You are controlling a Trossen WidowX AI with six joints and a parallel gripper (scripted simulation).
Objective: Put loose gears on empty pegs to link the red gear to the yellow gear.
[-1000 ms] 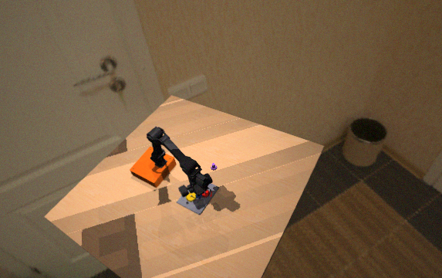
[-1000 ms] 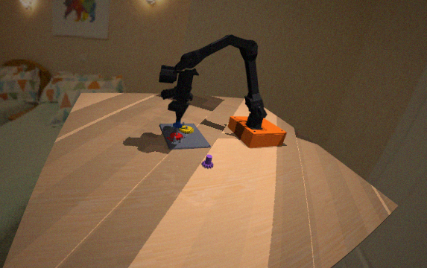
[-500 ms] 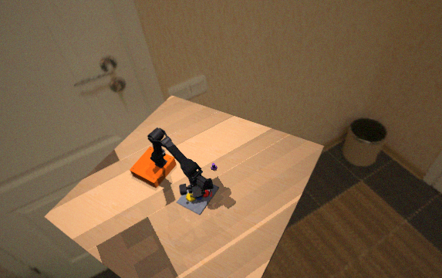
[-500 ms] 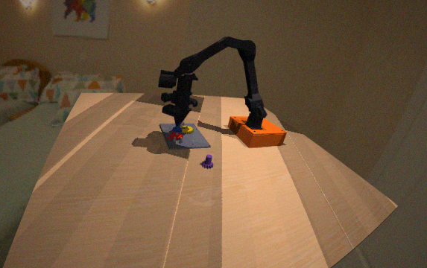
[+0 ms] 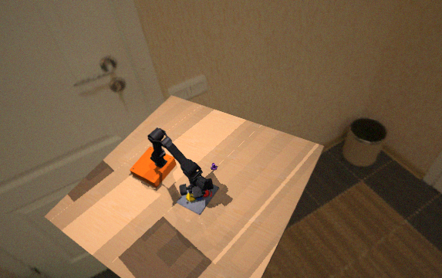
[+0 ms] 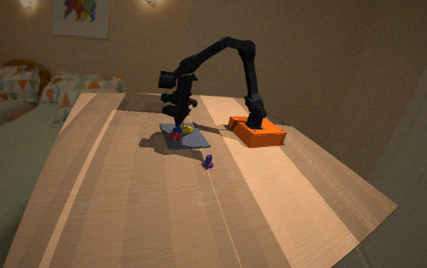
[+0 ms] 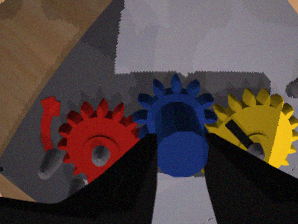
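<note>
Right now my gripper tip is 1 cm above the blue gear. The rest, counted from my gripper tip: yellow gear: 4 cm behind, 3 cm below, 2 cm to the right; purple gear: 23 cm to the left, 6 cm behind, 3 cm below; red gear: 4 cm to the left, 3 cm below, 1 cm ahead.
</note>
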